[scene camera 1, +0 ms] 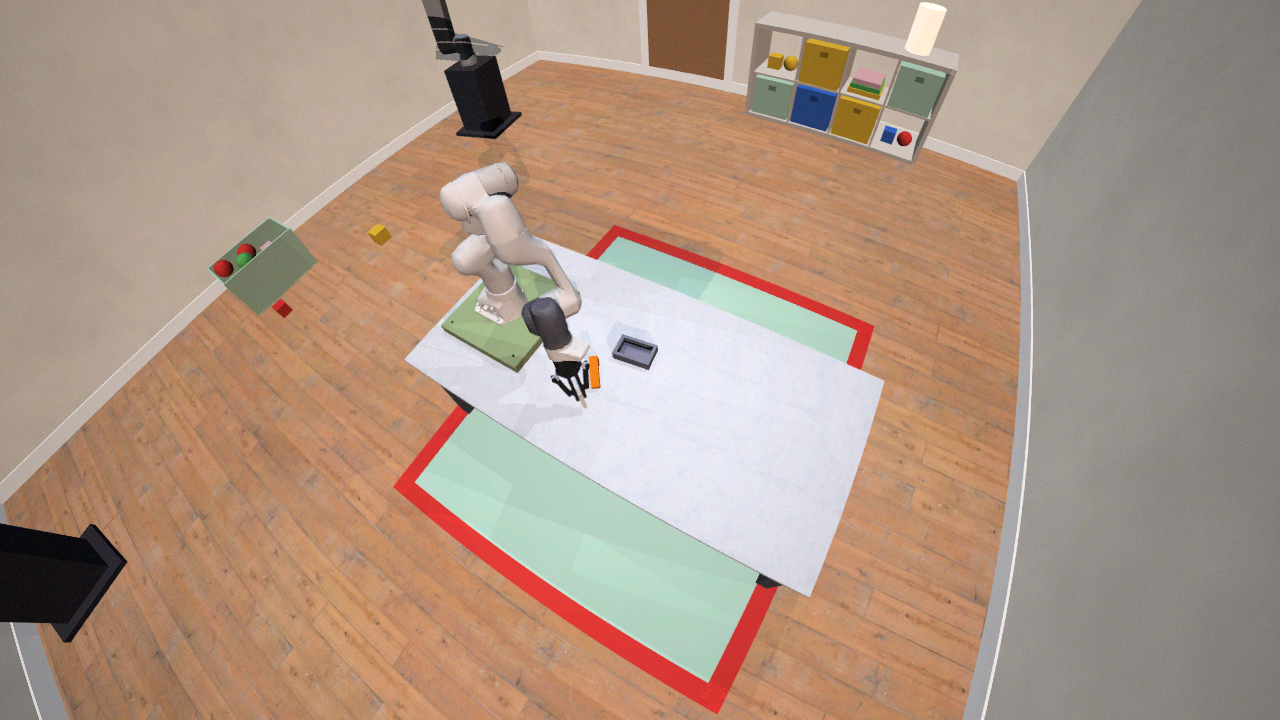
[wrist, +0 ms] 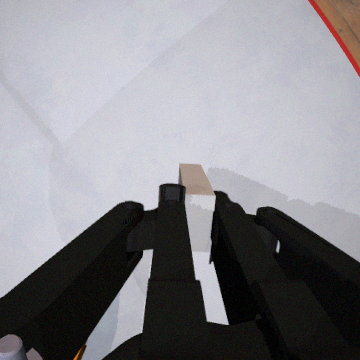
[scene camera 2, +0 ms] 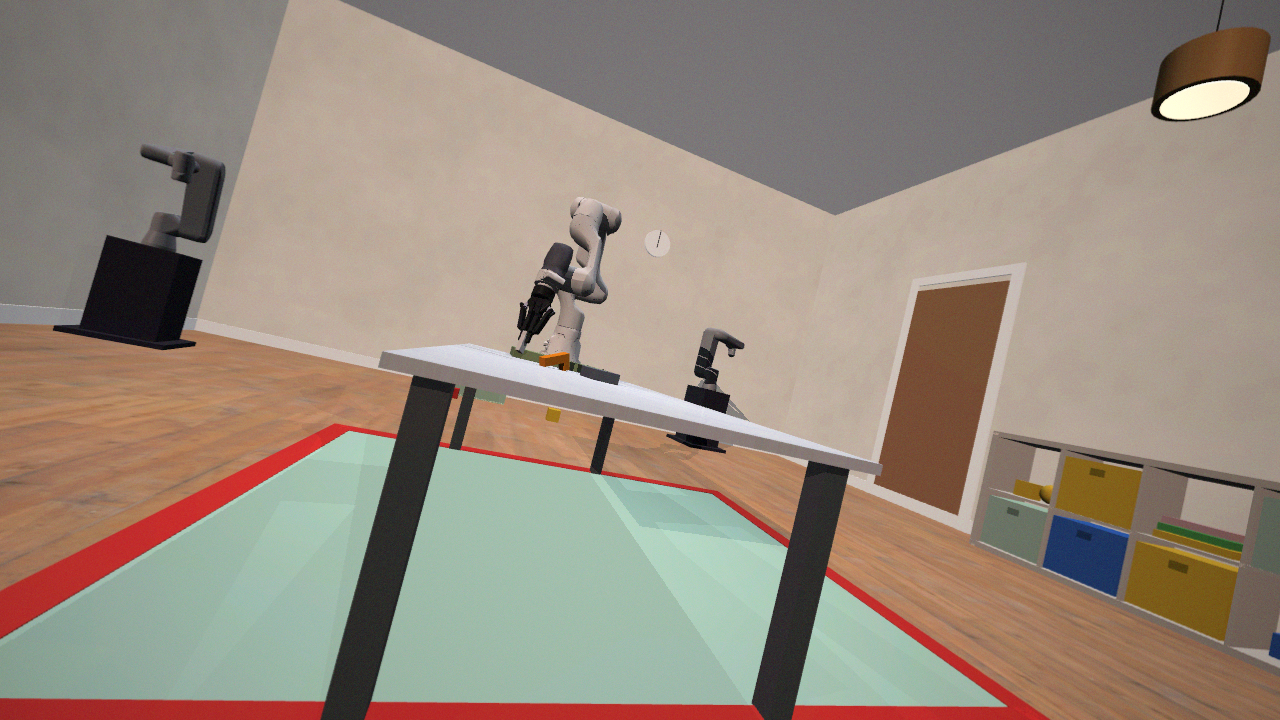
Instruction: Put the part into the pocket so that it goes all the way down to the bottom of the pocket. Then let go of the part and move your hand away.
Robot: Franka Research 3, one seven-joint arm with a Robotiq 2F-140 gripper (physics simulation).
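The orange part (scene camera 1: 593,372) (scene camera 2: 555,360) lies flat on the white table (scene camera 1: 723,443) (scene camera 2: 680,417), outside the pocket. The dark grey pocket tray (scene camera 1: 635,350) (scene camera 2: 599,375) sits just to its right and looks empty. My gripper (scene camera 1: 582,399) (scene camera 2: 525,335) (wrist: 188,183) is shut with nothing between the fingers; the two pads press together. It hangs tilted a little above the table, just left of the part. In the wrist view only a sliver of the orange part (wrist: 80,351) shows at the bottom edge, and the pocket is out of sight.
The arm stands on a green base plate (scene camera 1: 495,342) at the table's left end. A second small arm on a black pedestal (scene camera 1: 480,96) (scene camera 2: 707,389) stands on the floor behind. A shelf unit (scene camera 1: 852,32) is at the far wall. A yellow cube (scene camera 1: 379,233) lies on the floor.
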